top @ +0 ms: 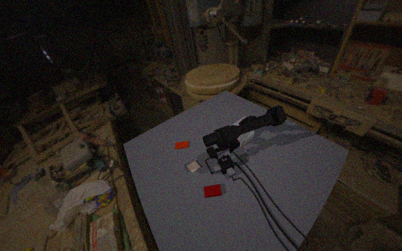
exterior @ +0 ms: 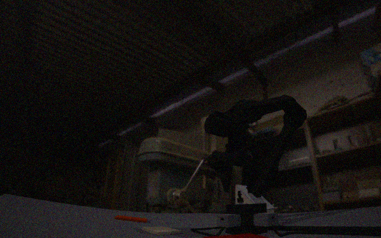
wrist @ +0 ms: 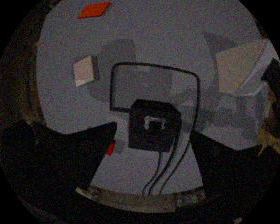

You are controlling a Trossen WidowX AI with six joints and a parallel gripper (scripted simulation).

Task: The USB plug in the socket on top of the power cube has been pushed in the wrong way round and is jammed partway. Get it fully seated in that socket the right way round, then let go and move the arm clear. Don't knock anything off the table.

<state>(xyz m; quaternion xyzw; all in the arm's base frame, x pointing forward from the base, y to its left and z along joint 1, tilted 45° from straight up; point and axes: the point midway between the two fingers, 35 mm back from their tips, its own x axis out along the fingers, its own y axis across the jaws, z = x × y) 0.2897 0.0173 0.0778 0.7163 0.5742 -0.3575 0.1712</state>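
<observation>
Right now my gripper tip is 2 cm above the USB plug. The rest, counted from my gripper tip: white tile 15 cm ahead, 13 cm to the right, 10 cm below; red tile 18 cm ahead, 8 cm to the left, 10 cm below; orange tile 10 cm ahead, 35 cm to the right, 10 cm below.
</observation>
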